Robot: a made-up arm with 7 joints.
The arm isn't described. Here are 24 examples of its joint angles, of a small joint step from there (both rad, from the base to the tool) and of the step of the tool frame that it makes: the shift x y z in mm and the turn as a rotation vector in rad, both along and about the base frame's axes.
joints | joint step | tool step
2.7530 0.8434 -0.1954 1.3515 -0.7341 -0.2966 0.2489 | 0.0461 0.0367 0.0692 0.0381 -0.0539 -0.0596 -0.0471 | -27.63 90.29 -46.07 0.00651 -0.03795 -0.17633
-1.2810 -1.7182 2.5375 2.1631 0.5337 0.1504 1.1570 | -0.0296 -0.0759 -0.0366 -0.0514 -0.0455 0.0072 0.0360 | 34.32 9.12 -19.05 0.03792 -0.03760 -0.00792
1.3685 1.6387 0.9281 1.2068 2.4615 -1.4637 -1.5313 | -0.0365 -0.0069 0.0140 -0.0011 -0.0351 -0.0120 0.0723 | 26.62 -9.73 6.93 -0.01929 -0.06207 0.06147
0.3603 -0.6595 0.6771 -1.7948 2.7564 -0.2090 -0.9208 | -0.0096 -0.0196 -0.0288 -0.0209 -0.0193 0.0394 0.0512 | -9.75 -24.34 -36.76 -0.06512 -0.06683 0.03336
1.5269 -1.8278 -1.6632 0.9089 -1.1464 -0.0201 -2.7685 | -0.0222 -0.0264 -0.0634 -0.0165 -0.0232 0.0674 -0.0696 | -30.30 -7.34 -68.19 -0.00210 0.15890 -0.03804
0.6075 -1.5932 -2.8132 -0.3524 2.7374 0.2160 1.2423 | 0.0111 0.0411 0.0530 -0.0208 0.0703 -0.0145 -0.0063 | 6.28 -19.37 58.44 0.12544 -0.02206 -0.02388
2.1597 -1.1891 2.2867 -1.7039 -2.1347 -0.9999 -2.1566 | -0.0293 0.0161 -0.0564 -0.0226 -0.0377 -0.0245 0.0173 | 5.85 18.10 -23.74 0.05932 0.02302 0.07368
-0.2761 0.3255 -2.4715 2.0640 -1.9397 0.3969 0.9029 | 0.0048 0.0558 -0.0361 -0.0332 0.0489 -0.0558 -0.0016 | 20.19 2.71 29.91 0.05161 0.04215 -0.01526
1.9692 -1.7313 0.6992 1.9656 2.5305 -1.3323 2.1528 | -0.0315 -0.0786 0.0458 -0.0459 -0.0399 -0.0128 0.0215 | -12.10 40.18 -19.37 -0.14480 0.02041 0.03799
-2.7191 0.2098 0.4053 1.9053 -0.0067 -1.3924 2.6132 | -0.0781 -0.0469 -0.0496 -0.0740 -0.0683 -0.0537 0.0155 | -11.72 -51.05 68.47 0.06138 0.17624 0.08985
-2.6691 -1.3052 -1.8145 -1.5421 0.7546 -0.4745 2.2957 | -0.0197 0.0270 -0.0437 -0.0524 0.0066 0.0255 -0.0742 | -46.50 27.89 34.91 0.03802 0.01214 0.05542
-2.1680 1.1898 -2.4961 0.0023 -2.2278 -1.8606 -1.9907 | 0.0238 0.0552 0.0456 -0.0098 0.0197 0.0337 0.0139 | -1.93 45.50 -63.41 -0.01627 -0.06379 -0.08214
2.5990 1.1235 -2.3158 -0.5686 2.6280 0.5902 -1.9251 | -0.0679 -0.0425 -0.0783 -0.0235 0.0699 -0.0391 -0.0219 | 37.36 -78.46 28.45 -0.03568 0.02867 0.08315
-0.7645 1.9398 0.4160 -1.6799 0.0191 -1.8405 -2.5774 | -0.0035 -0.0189 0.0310 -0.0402 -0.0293 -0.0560 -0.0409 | -14.64 -15.38 -5.83 0.03432 -0.10724 0.07679
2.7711 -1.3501 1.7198 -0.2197 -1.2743 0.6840 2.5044 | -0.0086 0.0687 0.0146 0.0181 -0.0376 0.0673 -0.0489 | -44.66 3.32 80.14 0.07037 -0.10936 0.09544
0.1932 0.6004 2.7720 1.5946 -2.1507 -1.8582 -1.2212 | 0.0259 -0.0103 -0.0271 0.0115 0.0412 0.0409 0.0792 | -10.62 -1.89 7.10 0.07546 -0.07110 0.03846
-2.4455 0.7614 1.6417 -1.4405 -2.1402 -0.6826 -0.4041 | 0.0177 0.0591 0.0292 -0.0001 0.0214 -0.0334 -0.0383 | -37.54 43.31 -33.52 -0.04539 -0.04258 -0.00646
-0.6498 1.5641 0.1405 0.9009 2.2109 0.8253 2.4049 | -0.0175 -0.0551 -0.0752 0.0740 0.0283 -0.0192 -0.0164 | -28.31 32.59 4.03 0.05084 0.06910 0.03943
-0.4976 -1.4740 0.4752 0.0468 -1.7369 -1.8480 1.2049 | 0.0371 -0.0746 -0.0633 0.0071 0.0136 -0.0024 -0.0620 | -13.38 25.97 -55.03 0.02869 -0.12643 -0.04790
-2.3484 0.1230 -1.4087 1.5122 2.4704 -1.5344 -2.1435 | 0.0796 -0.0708 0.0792 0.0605 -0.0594 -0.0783 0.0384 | 6.83 31.62 -19.69 0.05162 -0.06332 -0.06997
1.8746 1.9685 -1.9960 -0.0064 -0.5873 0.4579 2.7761 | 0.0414 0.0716 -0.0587 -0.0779 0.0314 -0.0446 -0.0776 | -81.02 51.51 -108.36 0.13084 -0.11058 -0.14312
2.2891 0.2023 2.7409 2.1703 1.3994 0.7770 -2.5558 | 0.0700 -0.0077 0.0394 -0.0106 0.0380 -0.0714 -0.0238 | 25.89 -18.93 3.16 0.03257 0.00688 -0.03544
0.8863 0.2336 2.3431 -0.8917 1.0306 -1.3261 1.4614 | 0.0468 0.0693 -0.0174 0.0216 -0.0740 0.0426 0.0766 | 31.90 -52.16 -32.55 0.06786 0.03667 0.06413
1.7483 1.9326 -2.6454 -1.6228 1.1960 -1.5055 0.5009 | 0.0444 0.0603 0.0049 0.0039 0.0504 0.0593 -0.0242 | -19.27 40.51 -37.17 0.02717 -0.07220 -0.00377
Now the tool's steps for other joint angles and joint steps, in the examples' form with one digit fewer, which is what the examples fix.
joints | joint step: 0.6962 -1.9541 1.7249 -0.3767 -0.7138 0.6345 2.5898 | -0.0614 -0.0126 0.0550 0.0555 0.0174 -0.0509 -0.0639
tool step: -63.8 -70.1 -24.2 -0.0482 -0.0439 0.0911
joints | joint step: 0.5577 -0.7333 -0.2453 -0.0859 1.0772 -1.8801 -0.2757 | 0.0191 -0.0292 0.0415 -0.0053 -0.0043 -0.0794 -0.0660
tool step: 8.5 10.2 -29.5 -0.0423 -0.0200 -0.1356
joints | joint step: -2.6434 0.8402 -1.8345 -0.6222 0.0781 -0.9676 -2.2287 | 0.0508 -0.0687 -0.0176 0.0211 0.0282 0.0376 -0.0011
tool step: 54.0 3.5 66.3 0.0725 0.0357 -0.0090
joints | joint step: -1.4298 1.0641 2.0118 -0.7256 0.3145 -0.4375 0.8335 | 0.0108 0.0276 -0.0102 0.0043 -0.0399 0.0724 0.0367
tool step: 15.9 19.5 -8.2 0.0300 0.0548 -0.0402
